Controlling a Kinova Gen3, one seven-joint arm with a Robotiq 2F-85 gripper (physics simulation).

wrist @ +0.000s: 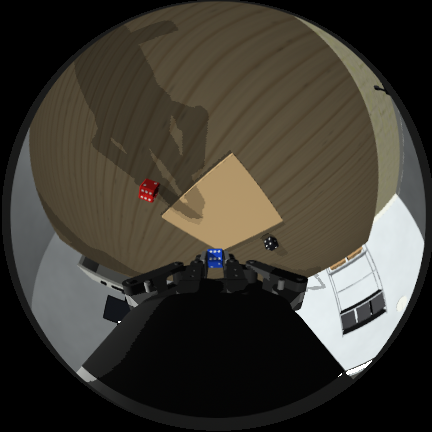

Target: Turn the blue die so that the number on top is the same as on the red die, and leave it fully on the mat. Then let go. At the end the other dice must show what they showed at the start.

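Frame: origin at the arm's base, x ahead, y left, z up, level; metres.
Where they show: gripper, fingertip midpoint: [214,257].
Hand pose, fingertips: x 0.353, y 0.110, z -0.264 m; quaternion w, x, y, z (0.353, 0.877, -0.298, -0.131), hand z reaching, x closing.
Observation:
After its pixels a point has its place.
My gripper [214,257] @(x 0.354, y 0.110, z -0.264 m) is shut on the blue die [215,257] @(x 0.360, y 0.116, z -0.260 m), which sits between the fingertips and is held above the table, in line with the near corner of the tan mat [235,200] @(x 0.407, y 0.132, z -0.320 m). The blue die's face toward the camera shows six pips; a narrow strip of another face below it shows two. The red die [149,190] @(x 0.344, y 0.220, z -0.305 m) stands on the table left of the mat. Its upper face seems to show two pips, and a side face shows six. The black die [270,243] @(x 0.409, y 0.013, z -0.308 m) lies right of the mat's near corner, with white pips, apparently five on top.
The wooden table [280,115] @(x 0.504, y 0.193, z -0.324 m) surrounds the mat. The arm's shadow falls over the table and the mat's left part. Beyond the table's right edge stands a white frame with dark bins [363,312]. A dark box-like object [116,309] shows at the lower left.

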